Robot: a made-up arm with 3 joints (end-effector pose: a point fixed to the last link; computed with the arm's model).
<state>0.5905 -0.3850 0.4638</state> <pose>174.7 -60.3 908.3 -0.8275 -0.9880 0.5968</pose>
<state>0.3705 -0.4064 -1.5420</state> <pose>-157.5 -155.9 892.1 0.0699 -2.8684 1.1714</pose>
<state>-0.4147 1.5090 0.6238</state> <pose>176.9 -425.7 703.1 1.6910 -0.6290 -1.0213</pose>
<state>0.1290 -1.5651 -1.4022</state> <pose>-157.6 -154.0 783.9 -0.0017 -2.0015 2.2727</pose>
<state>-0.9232 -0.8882 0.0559</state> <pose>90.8 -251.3 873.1 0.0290 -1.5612 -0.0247</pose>
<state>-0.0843 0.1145 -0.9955</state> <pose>-93.2 -281.2 966.6 0.0574 -2.5584 -0.2596</pose>
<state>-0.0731 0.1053 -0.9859</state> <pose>-91.4 -277.2 969.3 0.0524 -2.5506 -0.2322</pose>
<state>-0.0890 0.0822 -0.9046</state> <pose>-78.1 -278.5 975.9 0.0588 -2.4711 -0.2163</pose>
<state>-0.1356 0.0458 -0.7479</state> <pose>-51.0 -285.7 983.0 0.0787 -2.3164 -0.2155</pose>
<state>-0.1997 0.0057 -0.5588</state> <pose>-16.1 -296.1 984.4 0.1088 -2.1291 -0.2252</pose>
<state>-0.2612 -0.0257 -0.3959</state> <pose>15.0 -306.0 978.8 0.1417 -1.9673 -0.2395</pose>
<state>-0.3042 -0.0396 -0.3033</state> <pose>32.6 -313.8 971.8 0.1690 -1.8746 -0.2572</pose>
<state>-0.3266 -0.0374 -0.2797</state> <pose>36.9 -319.7 967.5 0.1872 -1.8498 -0.2780</pose>
